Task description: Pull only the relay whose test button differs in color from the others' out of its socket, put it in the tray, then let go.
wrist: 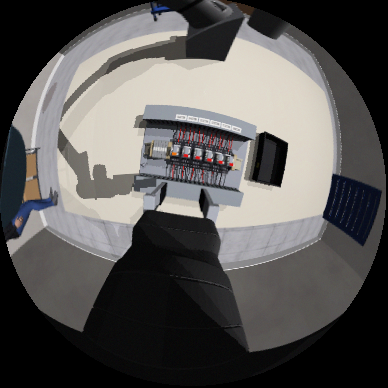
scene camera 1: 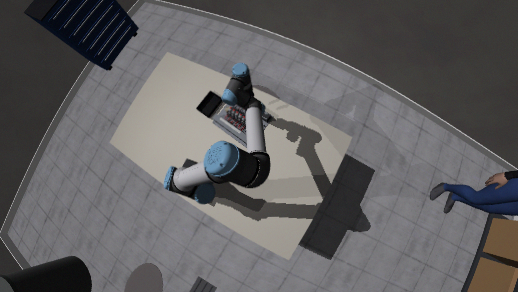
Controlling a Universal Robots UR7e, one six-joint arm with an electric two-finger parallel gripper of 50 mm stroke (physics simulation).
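Places are measured from the arm's base along level axes (x ahead, y left, z up), in centimetres.
Pixels of known places: gripper, fingertip midpoint: [wrist: 182,191].
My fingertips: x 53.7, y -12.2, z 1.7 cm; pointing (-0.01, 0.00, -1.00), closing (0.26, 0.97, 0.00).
For each thing: its top centre in the pictures, then the offset to it from my fingertips. "pt": a spot on its surface instead. Level surfaces: height alone.
- relay with the orange test button, middle of its top: [wrist: 174,150] dx -7.1, dy -1.8, dz -11.3 cm
- row, surface spot: [scene camera 1: 236,116] pt dx -6.5, dy +5.9, dz -12.5 cm
- black tray, middle of its top: [wrist: 274,160] [scene camera 1: 208,103] dx -3.4, dy +28.9, dz -14.7 cm
- grey panel, surface spot: [wrist: 159,113] pt dx -17.2, dy -4.8, dz -11.9 cm
- terminal block, middle of its top: [wrist: 160,148] dx -8.0, dy -5.6, dz -13.6 cm
- table, its level: dz -18.2 cm
The relay with the orange test button [wrist: 175,151] sits leftmost in the relay row in the wrist view, in its socket. The other relays [wrist: 198,154] stand to its right with red buttons. The row [scene camera 1: 236,117] also shows small in the scene view, where button colors cannot be told. The black tray [scene camera 1: 209,104] [wrist: 259,159] lies beside the relay panel and looks empty. My gripper [wrist: 182,191] is open and empty. In the wrist view its fingertips appear over the panel's lower edge, below the relay row; their height is unclear. The arm hides them in the scene view.
The grey panel [wrist: 159,113] carries slotted ducts, red and dark wires, white labels and a terminal block [wrist: 159,149] left of the relays. The arm's shadow [scene camera 1: 305,137] [wrist: 102,185] falls on the table [scene camera 1: 150,100] [wrist: 290,90]. A dark blue slatted unit [scene camera 1: 90,30] [wrist: 352,207] stands beyond the table.
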